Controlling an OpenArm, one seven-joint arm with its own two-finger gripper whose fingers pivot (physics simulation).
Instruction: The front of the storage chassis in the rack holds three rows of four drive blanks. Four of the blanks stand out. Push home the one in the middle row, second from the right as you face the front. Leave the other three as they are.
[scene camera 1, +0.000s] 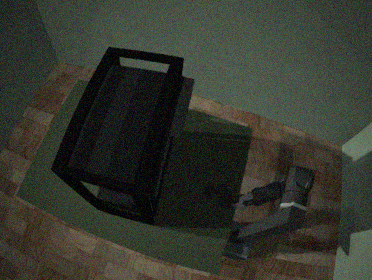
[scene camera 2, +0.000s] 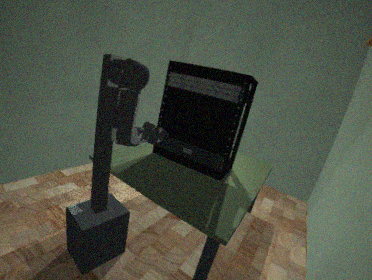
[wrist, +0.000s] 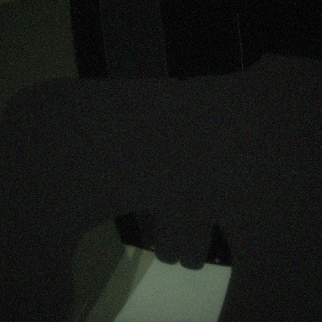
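Note:
The black rack (scene camera 1: 167, 115) (scene camera 2: 213, 72) stands upright on the green table. In scene camera 2, grey panels (scene camera 2: 205, 87) cross its upper front, and a dark unit (scene camera 2: 200, 154) with a small pale patch lies across its bottom. Which of these is the storage chassis cannot be told. The drive blanks cannot be made out, nor which stand out. My gripper (scene camera 2: 165, 134) (wrist: 192, 175) is shut with nothing seen between the fingers; in the wrist view its two dark fingertips lie side by side. In scene camera 2 it appears before the rack's lower left front. Any contact cannot be told.
The green table (scene camera 1: 200, 250) (scene camera 2: 220, 220) extends in front of and beside the rack. The arm's upright post (scene camera 2: 102, 150) rises from a dark box base (scene camera 2: 97, 235) off the table's edge. A dark rack post (wrist: 89, 40) shows at the wrist view's top left.

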